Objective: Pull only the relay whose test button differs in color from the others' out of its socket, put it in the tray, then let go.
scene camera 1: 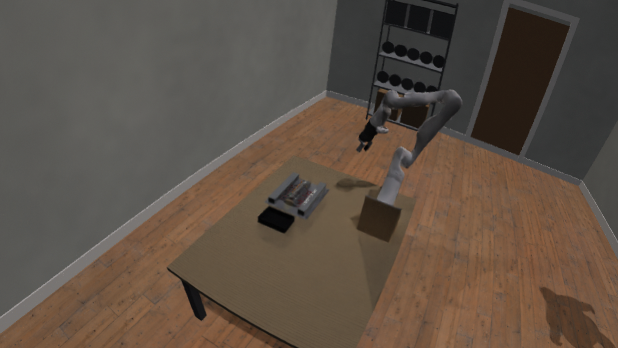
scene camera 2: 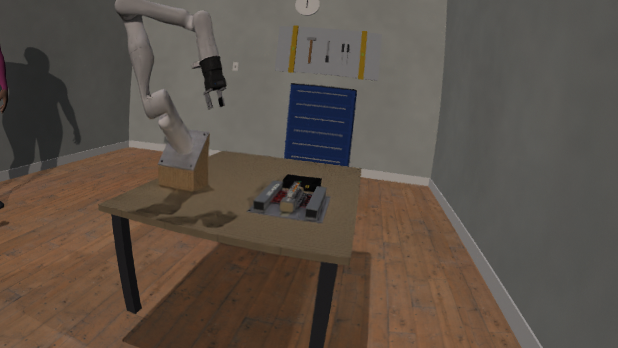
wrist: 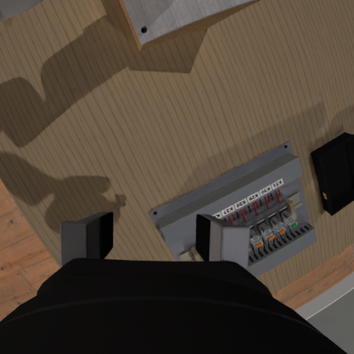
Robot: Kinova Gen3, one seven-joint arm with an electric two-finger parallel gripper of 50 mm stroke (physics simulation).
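Observation:
The relay with the green test button sits in its socket at the tray end of the relay row, below the K31 label in the wrist view. The other visible relays have orange buttons; part of the row is hidden behind my right finger. The row stands on the grey panel. The black tray lies beside the panel's end. My gripper is open and empty, high above the table and off to the side of the panel.
Raised grey ducts run along both sides of the relay row. The arm's wooden base block stands on the table. A blue cabinet stands beyond the table.

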